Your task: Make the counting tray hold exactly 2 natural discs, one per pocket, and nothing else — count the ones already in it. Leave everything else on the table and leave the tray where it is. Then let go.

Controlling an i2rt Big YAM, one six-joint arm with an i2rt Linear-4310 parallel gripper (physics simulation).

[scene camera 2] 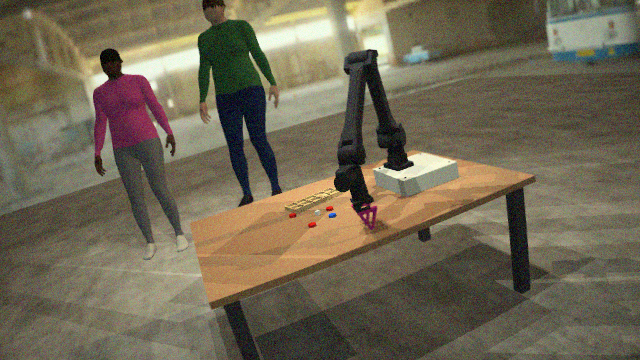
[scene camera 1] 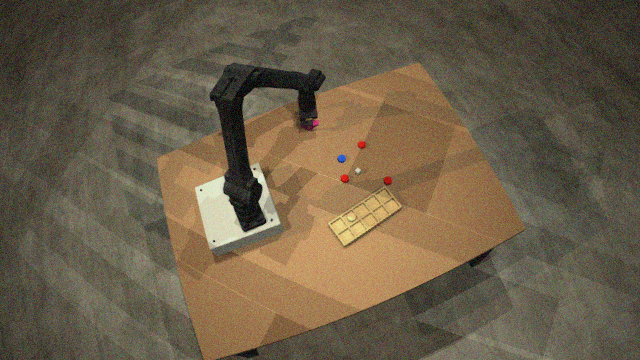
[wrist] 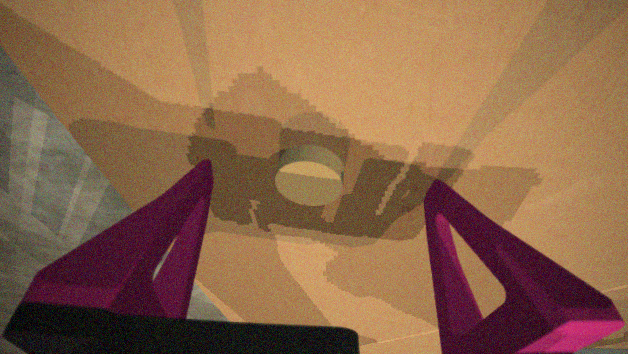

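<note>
The counting tray (scene camera 1: 372, 225) (scene camera 2: 312, 201) is a pale wooden tray with two rows of pockets. One natural disc (scene camera 1: 351, 217) sits in it, in the row nearer the loose pieces, second pocket from the end nearest the robot base. Another natural disc (wrist: 309, 185) lies on the table below the gripper in the wrist view. It is hard to make out in the scene views. My gripper (scene camera 1: 310, 127) (scene camera 2: 371, 227) (wrist: 324, 180) is open and empty, its magenta fingers wide apart. It is over the table near the edge, with that disc showing between the fingertips in the wrist view.
Three red discs (scene camera 1: 361, 144) (scene camera 1: 345, 178) (scene camera 1: 387, 180), a blue disc (scene camera 1: 341, 158) (scene camera 2: 332, 215) and a small white cube (scene camera 1: 357, 171) (scene camera 2: 317, 213) lie between gripper and tray. One red disc is close to the tray's far end. Two people stand beyond the table.
</note>
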